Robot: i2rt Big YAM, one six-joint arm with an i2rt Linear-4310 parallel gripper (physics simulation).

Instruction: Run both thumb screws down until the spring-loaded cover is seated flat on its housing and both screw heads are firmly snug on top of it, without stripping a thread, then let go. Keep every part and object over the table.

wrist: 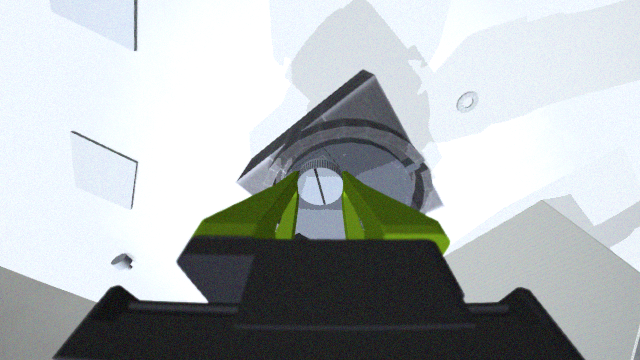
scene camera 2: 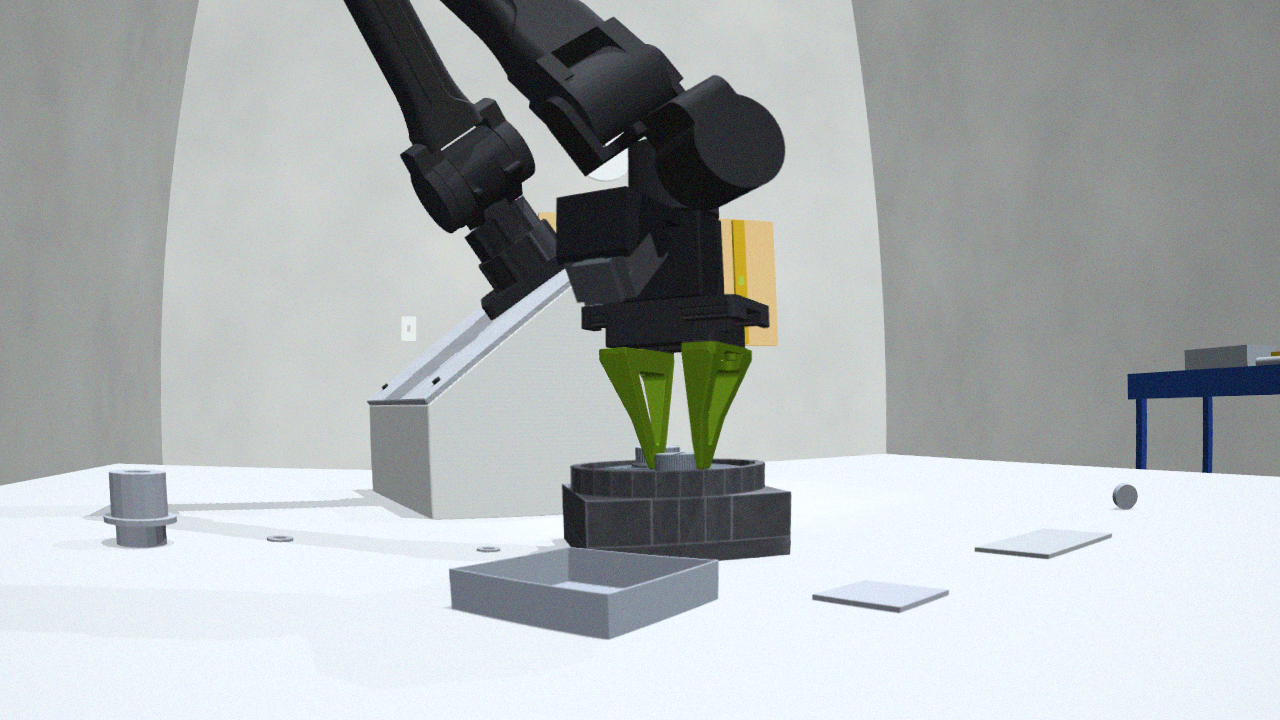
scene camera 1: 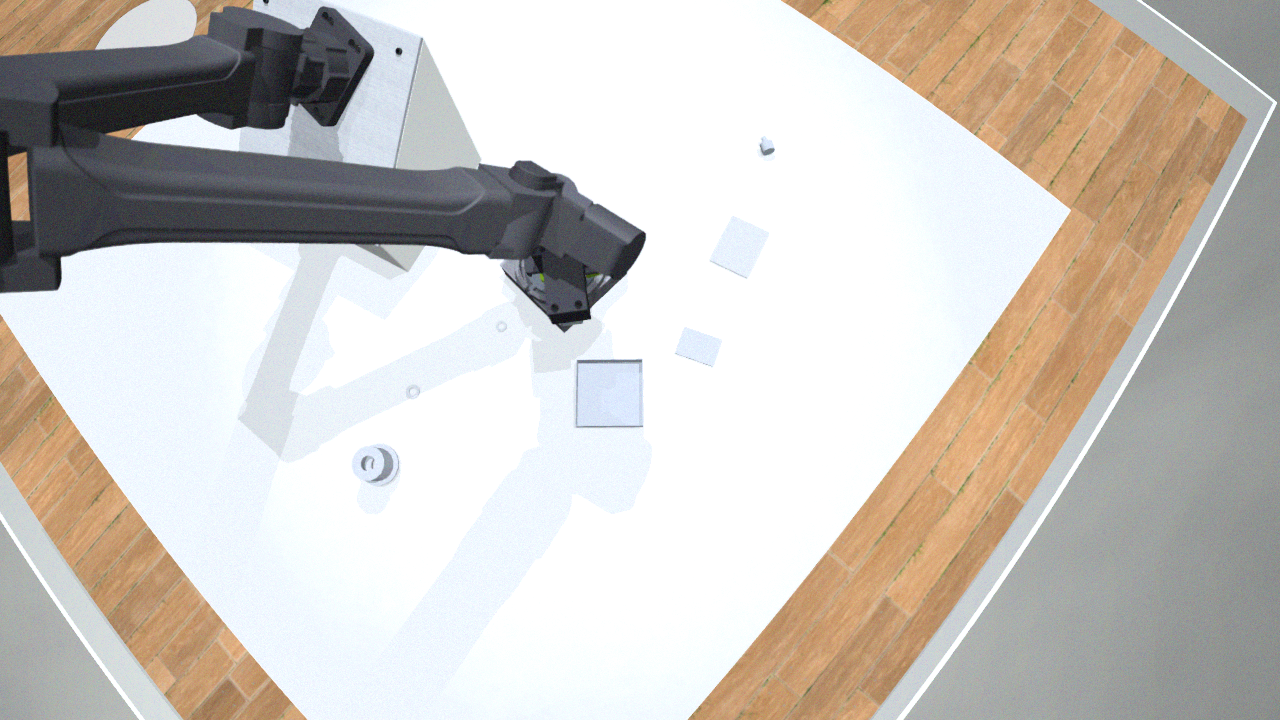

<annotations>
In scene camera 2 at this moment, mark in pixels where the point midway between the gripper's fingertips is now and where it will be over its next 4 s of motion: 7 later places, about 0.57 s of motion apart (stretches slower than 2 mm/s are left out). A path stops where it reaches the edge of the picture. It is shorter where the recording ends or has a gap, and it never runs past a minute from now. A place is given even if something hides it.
My gripper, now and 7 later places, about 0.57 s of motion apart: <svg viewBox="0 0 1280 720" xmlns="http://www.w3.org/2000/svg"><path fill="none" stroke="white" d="M679 469L677 462L677 438L665 462L652 469L646 468L647 467L648 467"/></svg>
</annotations>
